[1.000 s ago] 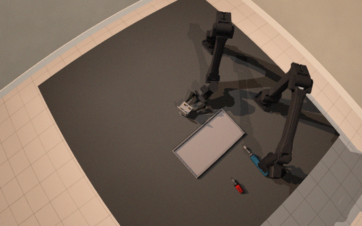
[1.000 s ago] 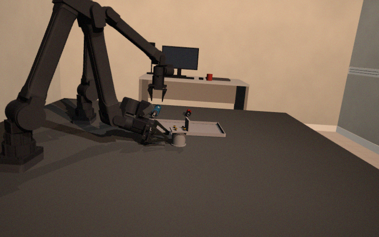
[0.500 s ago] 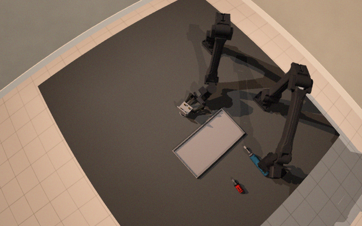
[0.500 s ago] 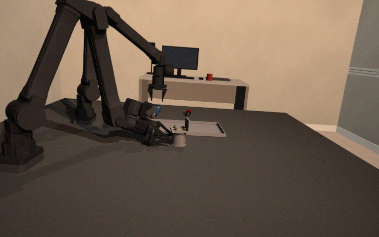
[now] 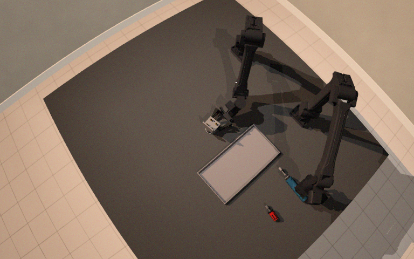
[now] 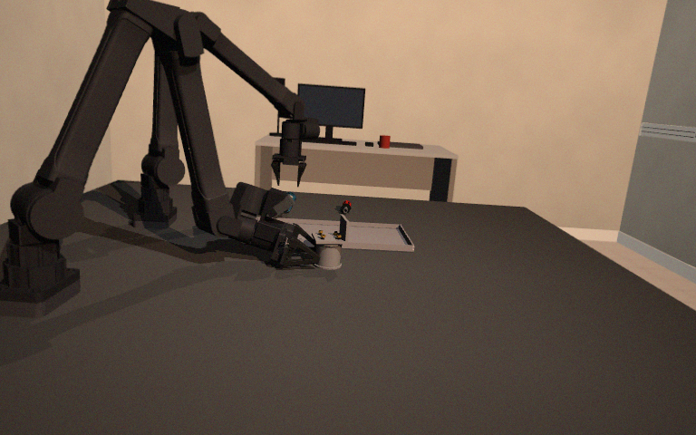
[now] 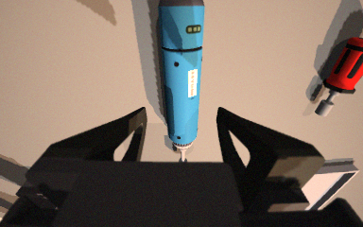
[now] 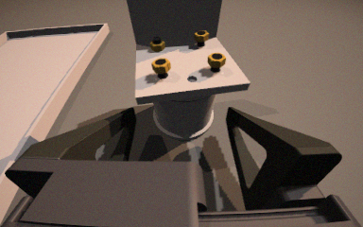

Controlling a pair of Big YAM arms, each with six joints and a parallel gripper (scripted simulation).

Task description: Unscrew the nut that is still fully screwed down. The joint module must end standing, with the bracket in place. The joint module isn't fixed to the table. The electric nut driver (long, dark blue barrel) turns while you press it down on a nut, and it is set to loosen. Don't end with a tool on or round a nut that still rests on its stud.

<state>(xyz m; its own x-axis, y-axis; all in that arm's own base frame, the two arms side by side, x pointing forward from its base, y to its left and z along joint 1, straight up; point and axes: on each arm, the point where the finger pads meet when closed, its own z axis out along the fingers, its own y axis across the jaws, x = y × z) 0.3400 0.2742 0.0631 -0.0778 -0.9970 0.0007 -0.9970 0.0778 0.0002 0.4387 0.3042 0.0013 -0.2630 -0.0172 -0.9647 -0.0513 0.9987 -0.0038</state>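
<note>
Right now the joint module is 3 cm ahead of my right hand and 1 cm above it. From my right hand the other things lie so: shallow grey tray: 25 cm to the left, 3 cm ahead, 2 cm below; nut: 4 cm ahead, 4 cm above, 2 cm to the left; grey bracket: 5 cm above, 3 cm ahead.
</note>
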